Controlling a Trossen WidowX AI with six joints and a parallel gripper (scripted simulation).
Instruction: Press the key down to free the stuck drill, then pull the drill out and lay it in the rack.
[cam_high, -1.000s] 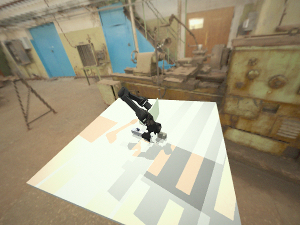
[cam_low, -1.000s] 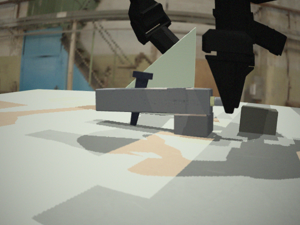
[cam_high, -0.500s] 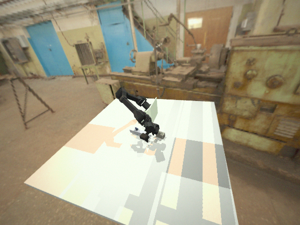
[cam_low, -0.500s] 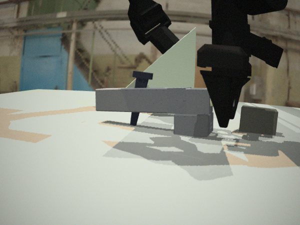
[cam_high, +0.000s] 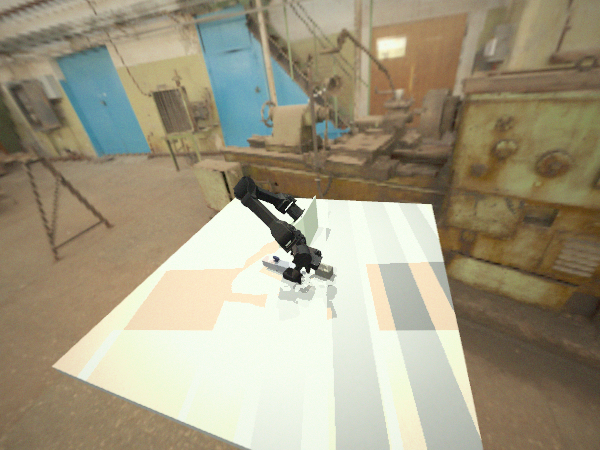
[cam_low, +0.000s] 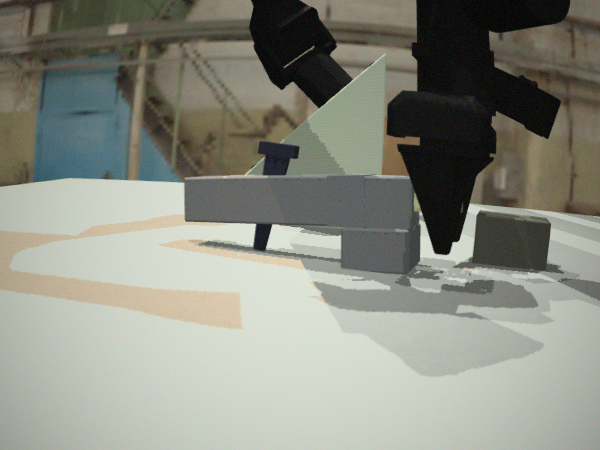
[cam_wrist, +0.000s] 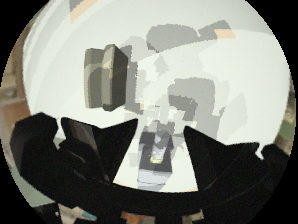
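My gripper tip is 20 mm past the drill, 50 mm to the left of it and 30 mm below it. From my gripper tip the other things lie so: grey housing bar 30 mm behind, 110 mm to the right, 20 mm above; then key 40 mm behind, 140 mm to the right, 30 mm above; then grey-brown block 60 mm behind, 70 mm to the left.
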